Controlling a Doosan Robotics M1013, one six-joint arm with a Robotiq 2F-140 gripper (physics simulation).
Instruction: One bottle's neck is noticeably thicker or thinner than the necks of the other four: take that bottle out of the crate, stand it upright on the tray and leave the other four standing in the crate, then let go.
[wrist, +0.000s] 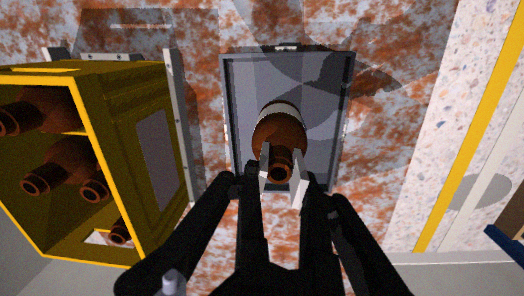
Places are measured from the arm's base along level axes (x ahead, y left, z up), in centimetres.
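Pixels of known places: gripper, fingertip midpoint: (278, 156).
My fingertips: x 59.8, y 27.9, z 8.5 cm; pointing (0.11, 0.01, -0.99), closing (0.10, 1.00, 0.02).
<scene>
For each thing: its top centre in the pictures, then the offset to it from my fingertips. "spot": a spot on its surface instead. Level surfaces: height alone.
- brown bottle, middle of its top: (280, 173) dy +0.1, dx -0.1, dz +3.6 cm
- grey tray, surface spot: (287, 67) spot: dy +0.3, dx -8.8, dz -12.1 cm
- yellow crate, middle of its top: (50, 196) dy -26.4, dx +6.2, dz +4.8 cm
- lower corner, surface spot: (120, 232) spot: dy -20.7, dx +13.4, dz +3.3 cm
- rusty-patterned table top, its level: dz -12.7 cm
My gripper (278, 156) is shut on the neck of a brown bottle (279, 132) with a white band. The bottle is held upright over the grey tray (287, 67), around the tray's middle; whether its base touches the tray floor cannot be told. The yellow crate (117, 125) stands to the left. In it stand four brown bottles: one at the upper left (45, 112), one in the middle (60, 167), one to the right of that (95, 190) and one near the lower corner (120, 232), partly hidden by the crate wall.
A grey metal rail (176, 120) runs between the crate and the tray. The rusty-patterned table top (385, 115) lies around the tray. A speckled floor with a yellow stripe (470, 140) is to the right, and a dark blue edge (505, 245) shows at the lower right.
</scene>
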